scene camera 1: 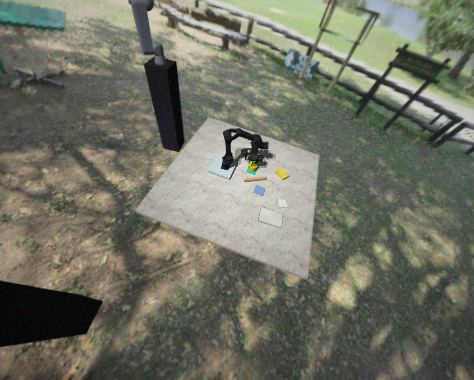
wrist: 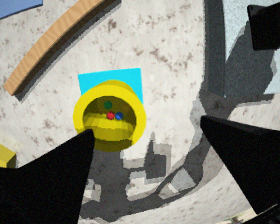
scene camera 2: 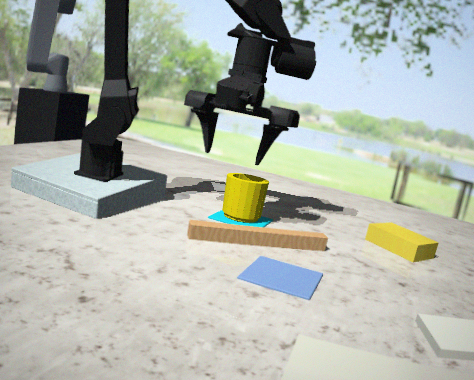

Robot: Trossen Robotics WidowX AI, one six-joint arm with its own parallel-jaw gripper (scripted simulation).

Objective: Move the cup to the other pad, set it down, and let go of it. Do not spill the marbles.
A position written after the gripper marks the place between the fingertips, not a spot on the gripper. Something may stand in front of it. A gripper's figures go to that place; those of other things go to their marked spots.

Labels:
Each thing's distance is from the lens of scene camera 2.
gripper [scene camera 2: 231,158]: 72 cm
yellow cup [scene camera 2: 245,194]: 68 cm
blue pad [scene camera 2: 293,280]: 51 cm
wooden bar [scene camera 2: 197,230]: 59 cm
The marked spots on the yellow cup and the wooden bar are 13 cm apart.

